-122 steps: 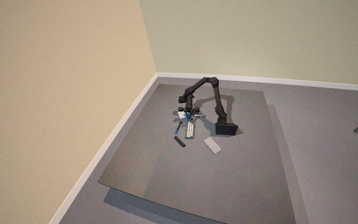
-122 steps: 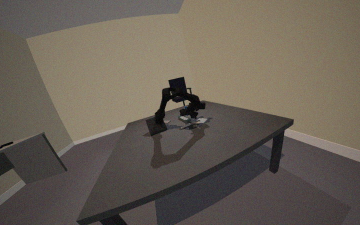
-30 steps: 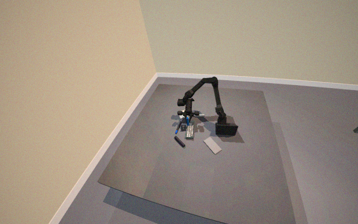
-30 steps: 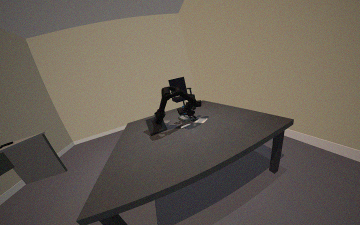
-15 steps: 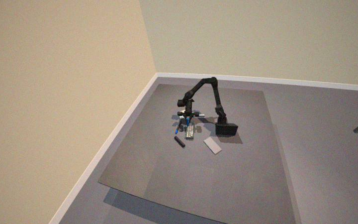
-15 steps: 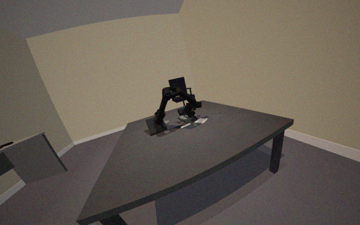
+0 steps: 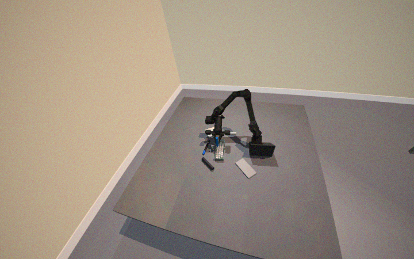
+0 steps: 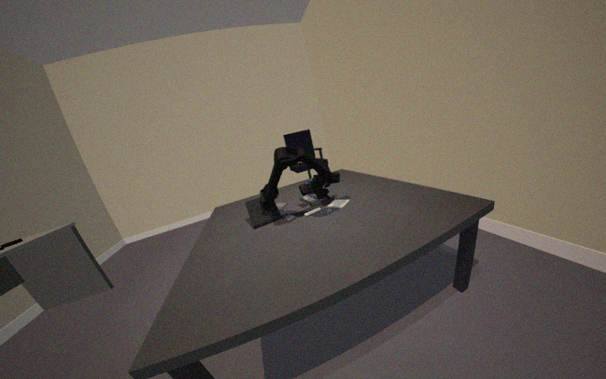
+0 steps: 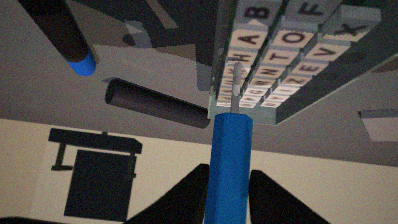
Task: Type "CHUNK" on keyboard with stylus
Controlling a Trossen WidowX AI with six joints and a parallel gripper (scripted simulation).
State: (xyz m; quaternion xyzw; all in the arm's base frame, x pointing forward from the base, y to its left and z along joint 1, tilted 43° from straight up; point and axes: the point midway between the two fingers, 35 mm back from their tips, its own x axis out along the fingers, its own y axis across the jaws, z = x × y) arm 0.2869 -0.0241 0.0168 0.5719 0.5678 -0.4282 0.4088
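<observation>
The blue pen lies 10 cm ahead of my gripper tip, 1 cm to the left of it and 6 cm below it. From my gripper tip the other things lie so: blue stylus 1 cm below; then black cylinder 6 cm ahead, 14 cm to the left, 6 cm below; then white cylinder 9 cm behind, 17 cm to the right, 6 cm below.
</observation>
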